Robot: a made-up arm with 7 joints.
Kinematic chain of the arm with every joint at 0, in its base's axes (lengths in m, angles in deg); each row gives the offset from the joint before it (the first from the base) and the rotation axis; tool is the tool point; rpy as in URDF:
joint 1: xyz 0 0 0.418 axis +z
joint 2: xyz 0 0 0 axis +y
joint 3: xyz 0 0 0.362 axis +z
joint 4: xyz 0.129 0 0 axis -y
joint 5: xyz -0.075 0 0.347 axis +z
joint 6: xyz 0 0 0 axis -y
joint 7: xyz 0.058 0 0 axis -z
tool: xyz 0 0 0 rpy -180 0 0
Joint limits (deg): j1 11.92..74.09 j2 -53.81..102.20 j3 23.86..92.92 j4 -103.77..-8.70 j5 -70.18..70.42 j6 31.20..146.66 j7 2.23..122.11
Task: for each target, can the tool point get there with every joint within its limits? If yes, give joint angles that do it. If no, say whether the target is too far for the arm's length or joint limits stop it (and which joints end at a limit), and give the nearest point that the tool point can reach.
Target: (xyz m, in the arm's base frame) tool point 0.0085 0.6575 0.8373
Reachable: yes | joints 63.83 31.71 45.44 -51.10 -34.77 81.56 69.30
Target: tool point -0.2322 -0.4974 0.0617
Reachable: no: joint limits stop it (at a limit: joint 1, joint 2, joint 3, joint 4, joint 5, joint 6) | nearest point -0.5712 -0.1578 0.5536 | short by 0.687 m
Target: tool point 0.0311 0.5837 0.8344
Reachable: yes | joints 44.86 12.38 50.42 -80.03 -52.42 79.88 51.34
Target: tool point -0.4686 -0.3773 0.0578
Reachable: no: joint limits stop it (at a limit: joint 1, joint 2, joint 3, joint 4, joint 5, joint 6) | nearest point -0.5712 -0.1578 0.5536 | short by 0.552 m
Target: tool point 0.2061 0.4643 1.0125
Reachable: yes | joints 28.93 15.80 55.33 -47.52 -53.75 73.96 106.77
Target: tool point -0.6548 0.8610 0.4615
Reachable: no: too far | nearest point -0.3539 0.6324 0.4523 | short by 0.378 m
